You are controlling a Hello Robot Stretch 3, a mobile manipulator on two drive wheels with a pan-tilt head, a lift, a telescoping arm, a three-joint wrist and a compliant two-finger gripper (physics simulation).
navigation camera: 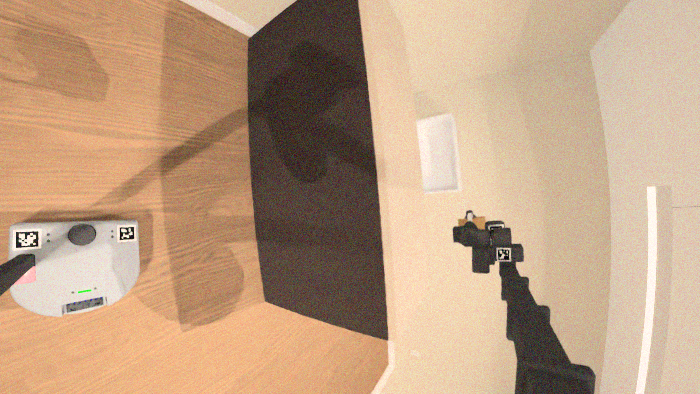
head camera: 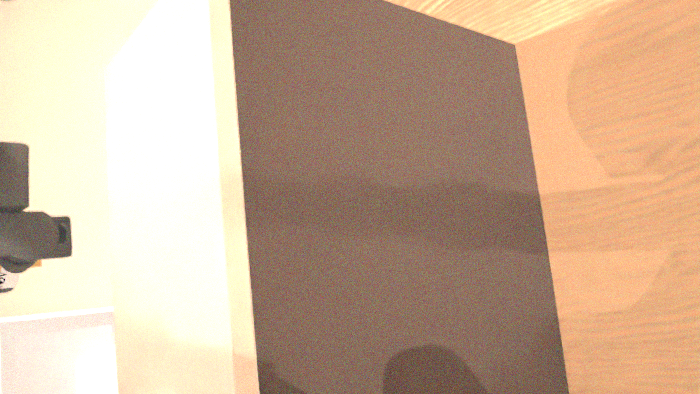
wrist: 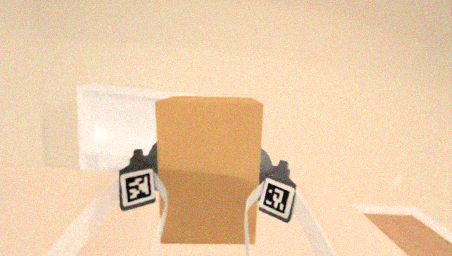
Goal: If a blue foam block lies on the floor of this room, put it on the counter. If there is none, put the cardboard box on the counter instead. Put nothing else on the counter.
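Observation:
The orange-brown cardboard box (wrist: 209, 130) (navigation camera: 480, 220) (head camera: 38, 263) stands between my fingers in the wrist view; small parts of it show in the other views. My gripper (wrist: 211, 159) (navigation camera: 471, 220) is shut on it, one finger at each side. The counter has a pale top (head camera: 165, 150) (navigation camera: 387, 200) (wrist: 40, 205) and a dark front. In the wrist view the box overlaps the pale top; whether it touches the top is hidden. In the head view the wrist is cut off at the left edge. A blue foam block does not show.
A white rectangular tray-like thing (navigation camera: 440, 152) (wrist: 117, 130) (head camera: 55, 355) is near the counter's rear edge, close to the gripper. The wooden floor (navigation camera: 200, 125) (head camera: 625, 150) lies before the dark front. My base (navigation camera: 75, 270) is on it. A pale wall rises behind the counter.

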